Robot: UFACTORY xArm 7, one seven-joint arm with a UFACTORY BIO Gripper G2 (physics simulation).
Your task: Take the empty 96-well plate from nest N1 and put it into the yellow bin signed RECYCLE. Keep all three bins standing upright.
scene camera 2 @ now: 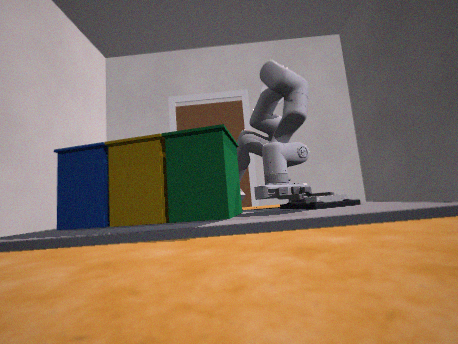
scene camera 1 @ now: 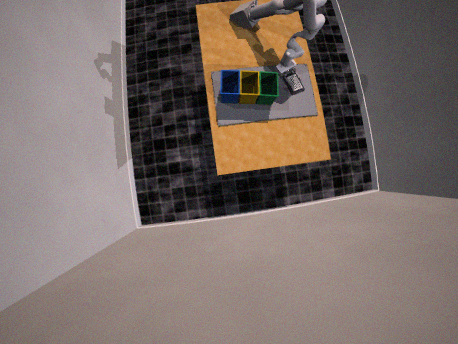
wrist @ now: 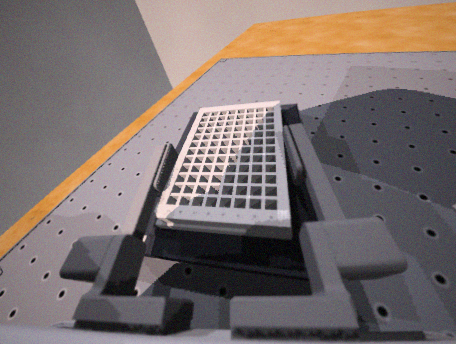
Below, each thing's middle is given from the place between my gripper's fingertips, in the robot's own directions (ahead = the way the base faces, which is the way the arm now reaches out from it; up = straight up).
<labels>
The dark flat nest [wrist: 241,253] is 20 mm below my hand. The rest, counted from my hand: blue bin [scene camera 2: 82,171] 20 mm ahead, 530 mm to the right, 60 mm above; then green bin [scene camera 2: 203,183] 60 mm ahead, 270 mm to the right, 60 mm above; then yellow bin [scene camera 2: 138,194] 40 mm ahead, 400 mm to the right, 60 mm above.
</labels>
